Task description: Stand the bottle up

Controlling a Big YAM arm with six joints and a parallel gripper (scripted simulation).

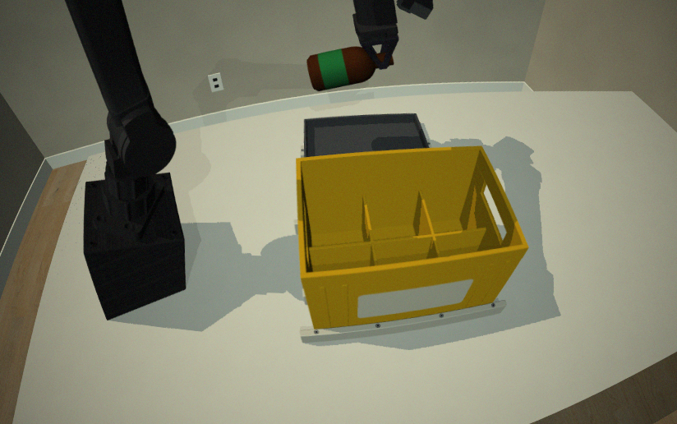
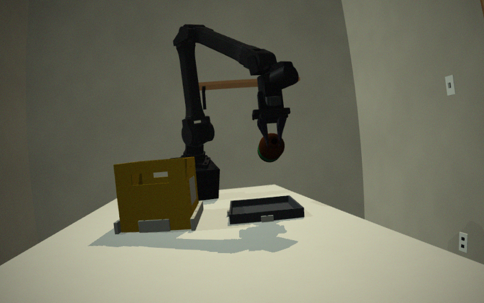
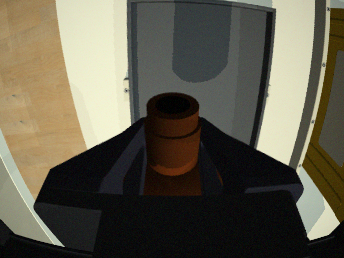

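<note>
My gripper is now 50 mm past the bottle, 10 mm to the left of it and 10 mm above it. From my hand the other things lie so: tray 180 mm below, 40 mm to the right, 30 mm behind; then yellow crate 330 mm to the right, 110 mm below, 20 mm ahead.
</note>
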